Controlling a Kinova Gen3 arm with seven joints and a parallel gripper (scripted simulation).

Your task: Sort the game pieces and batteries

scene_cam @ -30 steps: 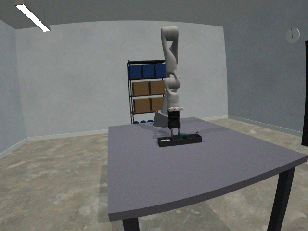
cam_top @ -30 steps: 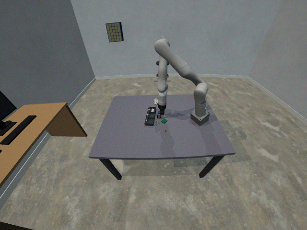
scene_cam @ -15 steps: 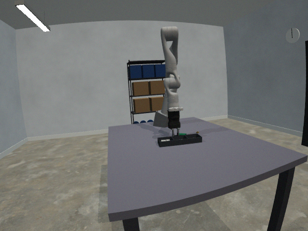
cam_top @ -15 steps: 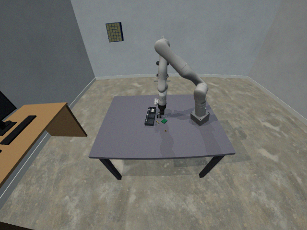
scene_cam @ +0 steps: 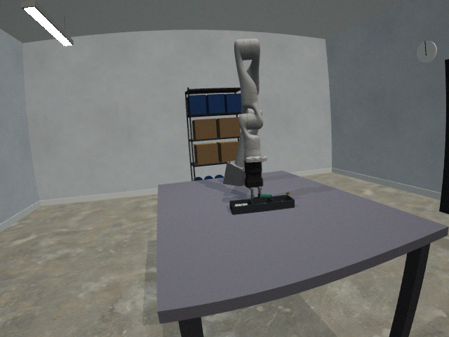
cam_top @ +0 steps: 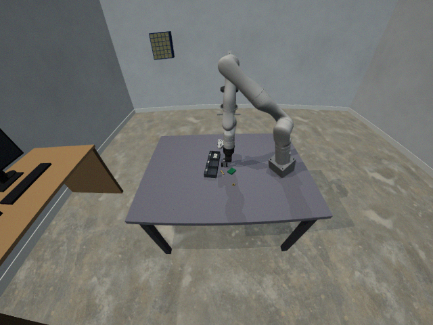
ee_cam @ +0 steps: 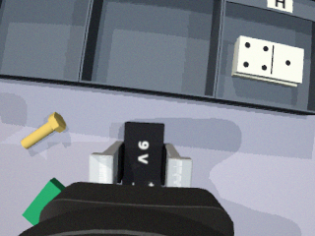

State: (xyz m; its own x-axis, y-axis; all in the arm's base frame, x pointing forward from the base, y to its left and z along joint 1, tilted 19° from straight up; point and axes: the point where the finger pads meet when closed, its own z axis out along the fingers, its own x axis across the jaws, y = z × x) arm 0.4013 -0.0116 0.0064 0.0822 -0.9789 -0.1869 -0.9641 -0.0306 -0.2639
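My hand is 10 mm short of the yellow bolt, 70 mm to the right of it and 10 mm above it. From my hand the other things lie so: dark divided bin (90 mm ahead); green flat piece (60 mm behind, 50 mm to the left, 10 mm below); black 9-volt battery (10 mm behind, 10 mm below).
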